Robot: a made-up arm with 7 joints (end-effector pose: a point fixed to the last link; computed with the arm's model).
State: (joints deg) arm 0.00 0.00 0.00 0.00 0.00 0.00 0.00
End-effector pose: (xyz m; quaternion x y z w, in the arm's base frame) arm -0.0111 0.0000 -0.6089 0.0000 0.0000 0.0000 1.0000
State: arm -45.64 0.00 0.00 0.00 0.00 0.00 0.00
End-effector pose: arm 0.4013 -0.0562 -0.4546 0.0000 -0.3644 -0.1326 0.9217
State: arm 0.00 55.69 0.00 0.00 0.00 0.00 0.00
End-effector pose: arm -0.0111 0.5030 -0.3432 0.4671 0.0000 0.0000 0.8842
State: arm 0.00 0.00 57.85 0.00 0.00 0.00 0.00
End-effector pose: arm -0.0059 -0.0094 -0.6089 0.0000 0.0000 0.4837 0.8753
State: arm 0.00 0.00 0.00 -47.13 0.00 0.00 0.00
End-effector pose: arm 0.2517 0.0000 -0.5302 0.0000 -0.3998 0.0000 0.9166
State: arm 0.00 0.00 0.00 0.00 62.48 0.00 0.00
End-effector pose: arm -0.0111 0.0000 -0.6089 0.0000 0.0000 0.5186 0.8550
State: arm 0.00 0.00 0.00 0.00 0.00 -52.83 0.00
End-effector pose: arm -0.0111 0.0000 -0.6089 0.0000 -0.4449 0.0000 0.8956
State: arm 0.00 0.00 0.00 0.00 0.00 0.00 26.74
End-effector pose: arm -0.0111 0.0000 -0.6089 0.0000 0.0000 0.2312 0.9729
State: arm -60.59 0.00 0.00 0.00 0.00 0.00 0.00
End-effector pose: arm 0.4930 -0.0963 -0.3443 0.0000 -0.4740 -0.1725 0.8634
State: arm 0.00 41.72 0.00 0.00 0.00 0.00 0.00
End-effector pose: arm -0.0111 0.4052 -0.4545 0.3561 0.0000 0.0000 0.9345
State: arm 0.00 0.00 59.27 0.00 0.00 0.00 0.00
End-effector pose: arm -0.0057 -0.0095 -0.6089 0.0000 0.0000 0.4945 0.8692
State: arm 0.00 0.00 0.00 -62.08 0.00 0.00 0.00
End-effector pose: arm 0.3118 0.0000 -0.4642 0.0000 -0.5156 0.0000 0.8568
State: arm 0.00 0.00 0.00 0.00 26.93 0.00 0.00
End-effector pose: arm -0.0111 0.0000 -0.6089 0.0000 0.0000 0.2329 0.9725
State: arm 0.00 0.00 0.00 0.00 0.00 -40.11 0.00
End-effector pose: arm -0.0111 0.0000 -0.6089 0.0000 -0.3429 0.0000 0.9394
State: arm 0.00 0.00 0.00 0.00 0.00 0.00 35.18
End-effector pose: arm -0.0111 0.0000 -0.6089 0.0000 0.0000 0.3022 0.9532
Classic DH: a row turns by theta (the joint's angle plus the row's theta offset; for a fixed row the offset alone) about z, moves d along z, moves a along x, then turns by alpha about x. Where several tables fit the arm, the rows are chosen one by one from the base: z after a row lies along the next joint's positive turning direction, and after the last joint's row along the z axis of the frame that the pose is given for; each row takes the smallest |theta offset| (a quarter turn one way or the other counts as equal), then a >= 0, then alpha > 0; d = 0 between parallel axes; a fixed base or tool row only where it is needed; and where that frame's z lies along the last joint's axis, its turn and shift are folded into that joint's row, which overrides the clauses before.
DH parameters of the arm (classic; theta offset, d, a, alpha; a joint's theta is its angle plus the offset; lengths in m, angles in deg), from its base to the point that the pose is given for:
base (fixed): 0 0 0 -70
joint 1: 90 0 0 90
joint 2: 70 0 0 -90
joint 3: -90 -0.2683 0.0301 -90
joint 4: 0 0 -0.0412 90
joint 5: 0 -0.3406 0 -90
joint 6: 0 0 0 90
joint 7: 0 0 0 0

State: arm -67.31 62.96 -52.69 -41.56 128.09 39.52 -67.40
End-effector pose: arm 0.5370 0.2555 0.0115 -0.0287 -0.5461 -0.2877 0.7862
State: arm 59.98 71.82 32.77 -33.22 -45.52 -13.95 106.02
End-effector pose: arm -0.1644 0.5756 -0.0799 0.4844 -0.2308 0.2819 0.7954
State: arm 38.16 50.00 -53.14 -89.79 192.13 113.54 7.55
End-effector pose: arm -0.0831 0.0639 -0.4721 -0.8323 0.4312 0.3468 0.0335
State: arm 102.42 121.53 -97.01 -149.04 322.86 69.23 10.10
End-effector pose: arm -0.2227 0.0154 0.0898 -0.3247 0.5594 -0.5816 0.4934
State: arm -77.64 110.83 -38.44 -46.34 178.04 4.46 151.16
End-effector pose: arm 0.1847 0.4489 0.3320 0.8813 -0.2502 -0.2469 0.3157
